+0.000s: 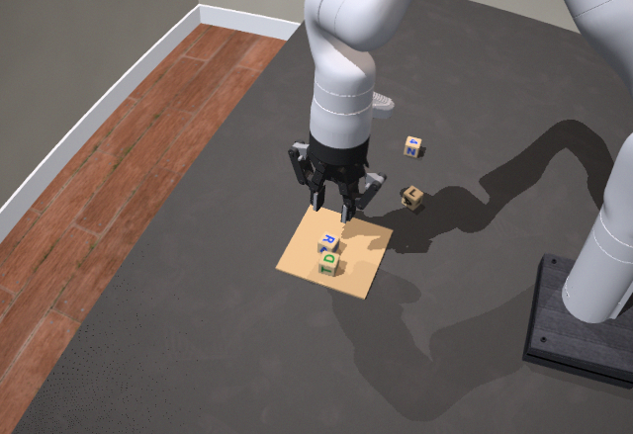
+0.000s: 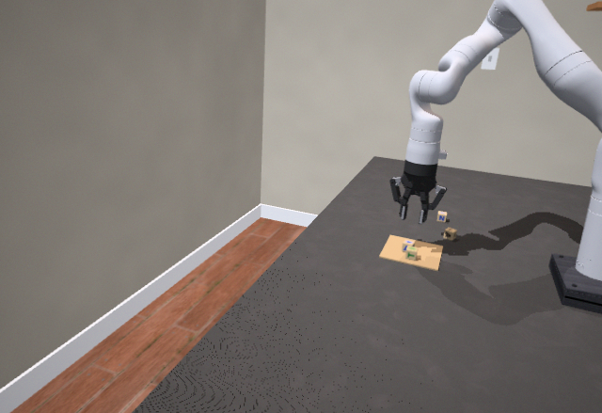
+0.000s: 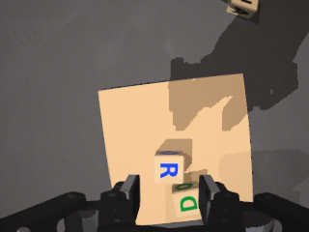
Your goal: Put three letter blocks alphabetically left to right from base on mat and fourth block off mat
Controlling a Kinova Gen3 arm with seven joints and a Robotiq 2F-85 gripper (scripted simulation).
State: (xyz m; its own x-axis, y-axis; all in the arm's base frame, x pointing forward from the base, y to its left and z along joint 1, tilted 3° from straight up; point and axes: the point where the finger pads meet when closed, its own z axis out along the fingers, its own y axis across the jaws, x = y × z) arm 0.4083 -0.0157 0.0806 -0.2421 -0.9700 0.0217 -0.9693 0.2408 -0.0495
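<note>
The tan mat is 100 mm below my hand and 10 mm behind it.
</note>
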